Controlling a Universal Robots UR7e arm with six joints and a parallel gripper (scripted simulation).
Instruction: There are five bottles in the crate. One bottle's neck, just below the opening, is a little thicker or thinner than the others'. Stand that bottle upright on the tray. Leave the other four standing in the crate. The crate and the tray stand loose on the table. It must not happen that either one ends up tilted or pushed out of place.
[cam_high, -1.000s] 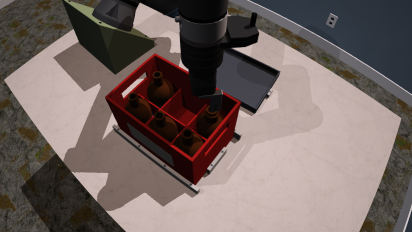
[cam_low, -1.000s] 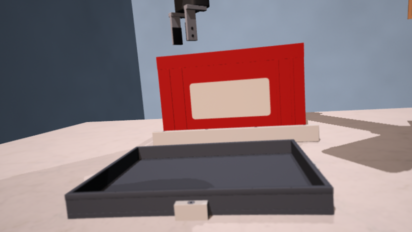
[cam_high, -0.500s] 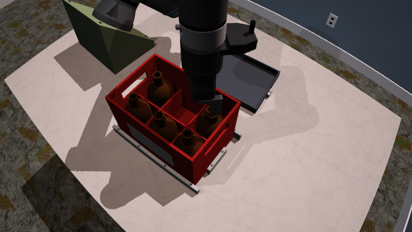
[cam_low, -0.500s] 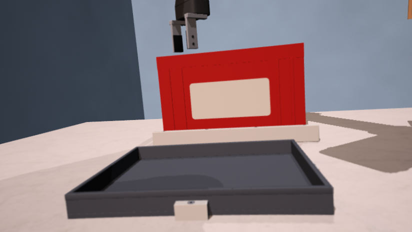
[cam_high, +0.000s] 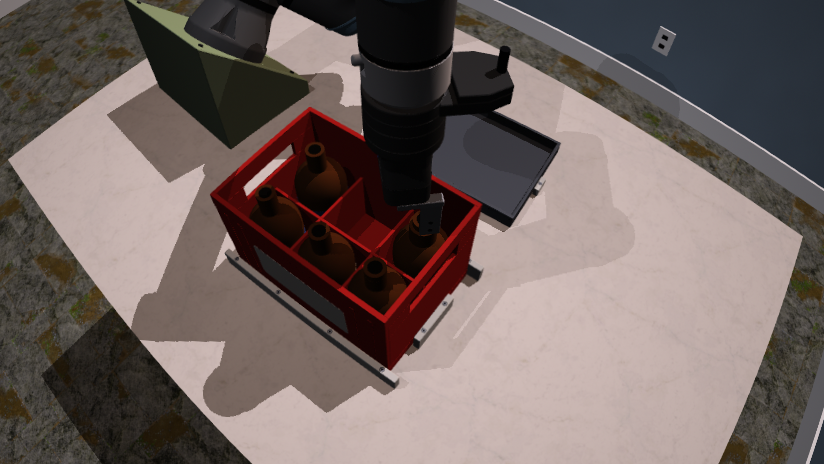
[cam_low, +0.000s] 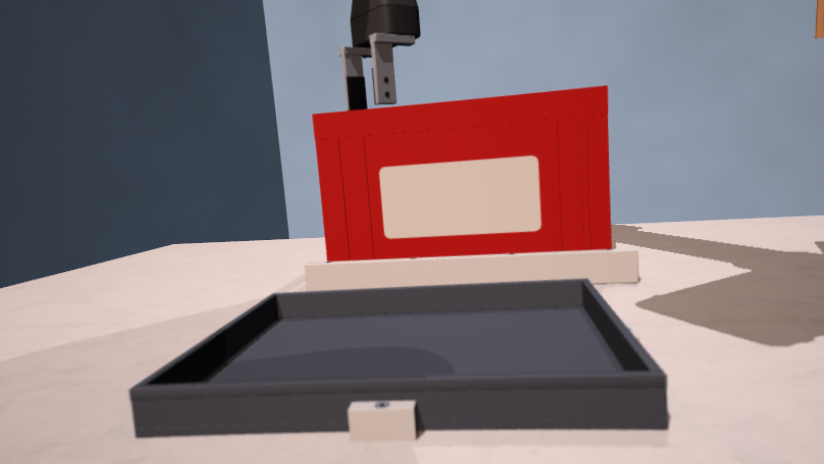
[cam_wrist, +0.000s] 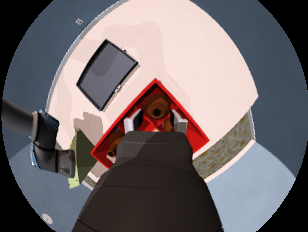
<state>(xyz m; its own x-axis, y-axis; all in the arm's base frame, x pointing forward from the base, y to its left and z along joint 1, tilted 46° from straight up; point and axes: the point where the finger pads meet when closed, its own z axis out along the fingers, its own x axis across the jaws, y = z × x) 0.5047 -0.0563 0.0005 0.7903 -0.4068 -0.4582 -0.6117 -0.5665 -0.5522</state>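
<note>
Right now my hand is 110 mm above the bottle. Also, from my hand: dark grey tray: 240 mm to the left, 190 mm below, 100 mm behind; then red crate: 110 mm below, 80 mm behind, 50 mm to the right.
</note>
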